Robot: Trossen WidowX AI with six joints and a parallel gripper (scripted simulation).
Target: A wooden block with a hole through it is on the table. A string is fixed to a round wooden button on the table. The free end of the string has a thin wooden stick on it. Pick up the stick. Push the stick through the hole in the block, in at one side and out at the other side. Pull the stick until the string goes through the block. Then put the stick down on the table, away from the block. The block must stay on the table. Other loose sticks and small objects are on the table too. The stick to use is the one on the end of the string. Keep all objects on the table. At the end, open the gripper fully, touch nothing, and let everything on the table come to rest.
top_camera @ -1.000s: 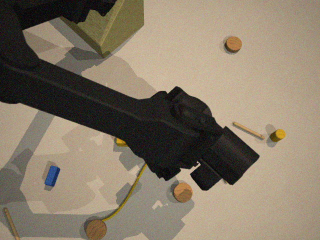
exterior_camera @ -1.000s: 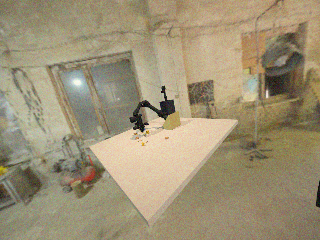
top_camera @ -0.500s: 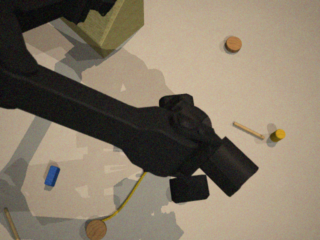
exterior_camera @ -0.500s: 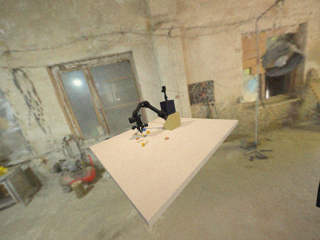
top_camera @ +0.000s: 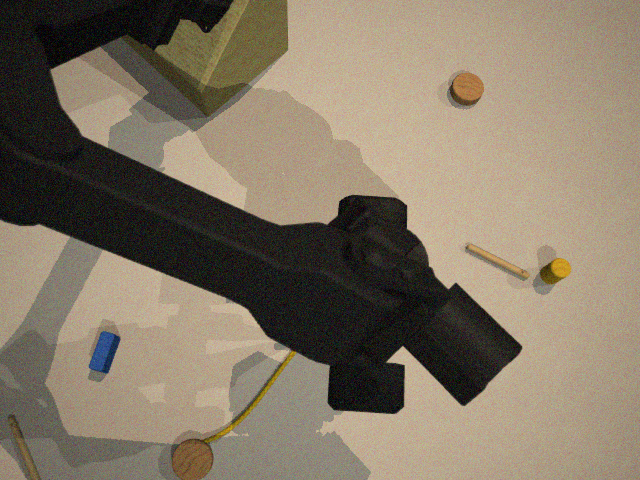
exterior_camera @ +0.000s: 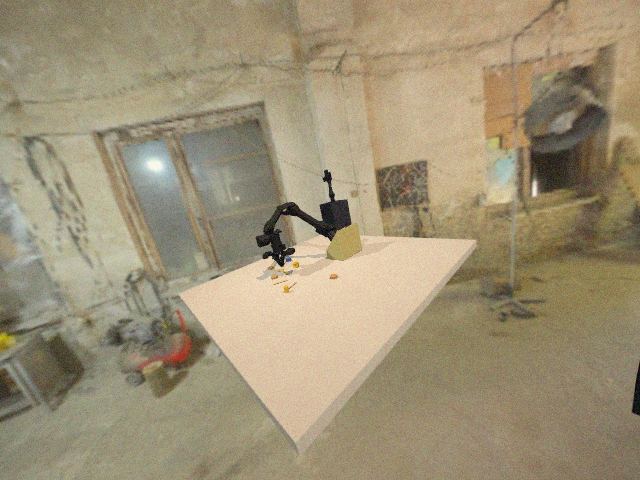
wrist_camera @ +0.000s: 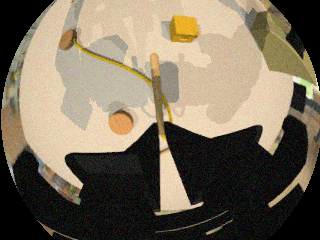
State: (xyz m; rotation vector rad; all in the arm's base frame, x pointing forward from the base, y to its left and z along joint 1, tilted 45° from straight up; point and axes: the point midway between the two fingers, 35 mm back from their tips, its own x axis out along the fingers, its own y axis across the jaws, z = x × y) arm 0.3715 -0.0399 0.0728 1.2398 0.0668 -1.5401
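Right now my gripper tip is 11 cm past the yellow block, 6 cm to the left of it and 4 cm above it. From my gripper tip the other things lie so: yellow cylinder (9 cm ahead, 22 cm to the left, 4 cm below); thin wooden stick (1 cm behind, 1 cm to the right); round wooden button (21 cm to the right, 5 cm below).
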